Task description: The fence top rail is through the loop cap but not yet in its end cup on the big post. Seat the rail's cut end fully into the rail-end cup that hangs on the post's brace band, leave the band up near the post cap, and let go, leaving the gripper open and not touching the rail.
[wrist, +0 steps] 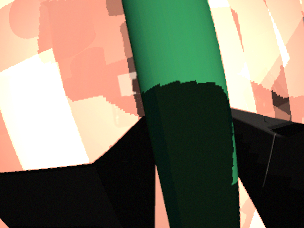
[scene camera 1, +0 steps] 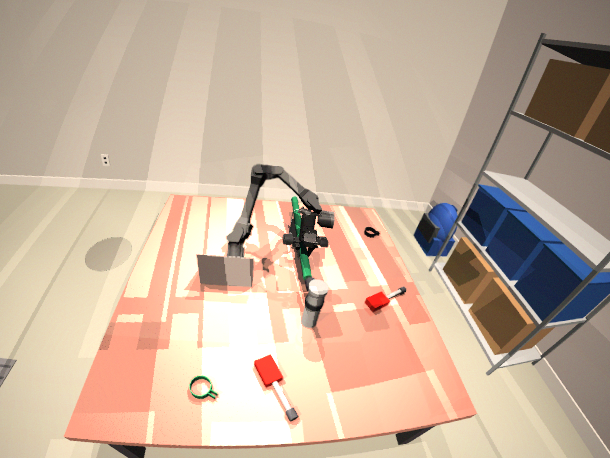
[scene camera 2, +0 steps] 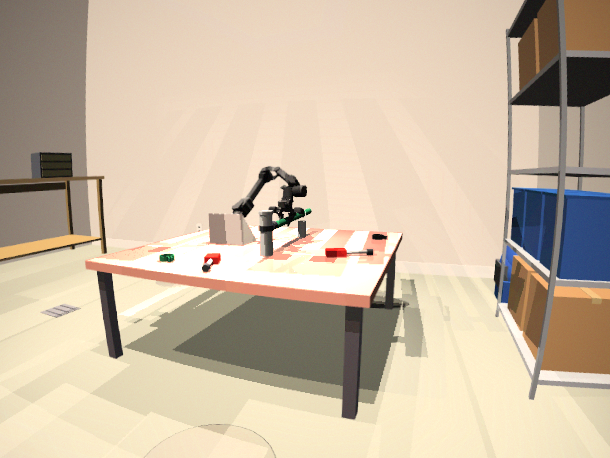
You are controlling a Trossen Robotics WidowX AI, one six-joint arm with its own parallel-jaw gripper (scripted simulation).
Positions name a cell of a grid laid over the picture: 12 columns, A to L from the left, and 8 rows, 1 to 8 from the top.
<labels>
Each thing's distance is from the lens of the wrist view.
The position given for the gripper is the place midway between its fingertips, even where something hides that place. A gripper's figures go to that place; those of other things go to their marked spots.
gripper (wrist: H5): 0.10 m
green rail (wrist: H3): 0.06 m
</labels>
